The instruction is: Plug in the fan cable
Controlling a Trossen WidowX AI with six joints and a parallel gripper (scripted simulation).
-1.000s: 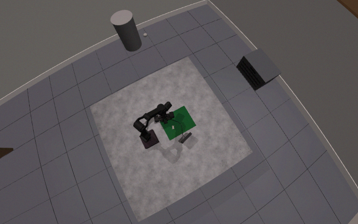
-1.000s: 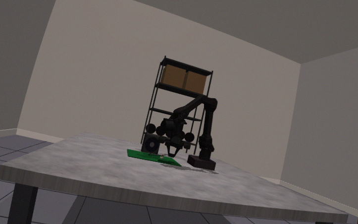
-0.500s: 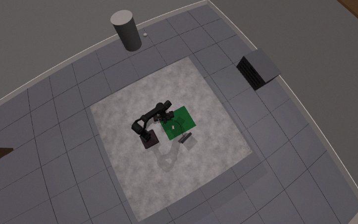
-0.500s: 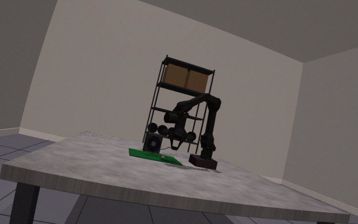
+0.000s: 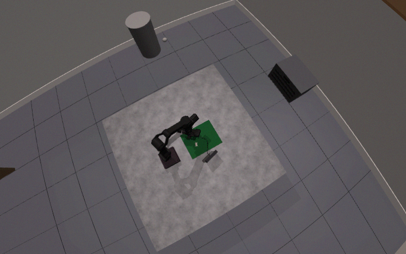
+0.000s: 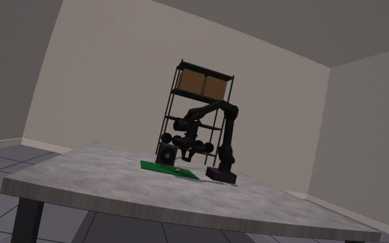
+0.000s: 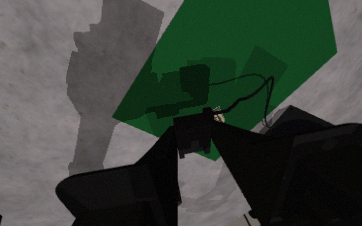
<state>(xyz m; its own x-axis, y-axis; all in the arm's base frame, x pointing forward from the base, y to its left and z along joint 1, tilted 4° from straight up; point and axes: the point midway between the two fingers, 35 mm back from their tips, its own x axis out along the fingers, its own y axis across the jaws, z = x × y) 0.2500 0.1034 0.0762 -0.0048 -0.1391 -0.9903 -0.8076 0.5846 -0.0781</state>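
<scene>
My gripper tip is 10 mm past the black plug and 10 mm to the left of it. From my gripper tip the other things lie so: black fan 100 mm ahead, 220 mm to the right, 20 mm below; then white four-pin header 20 mm ahead, 80 mm to the right, 80 mm below; then green board 80 mm ahead, 50 mm to the right, 90 mm below.
</scene>
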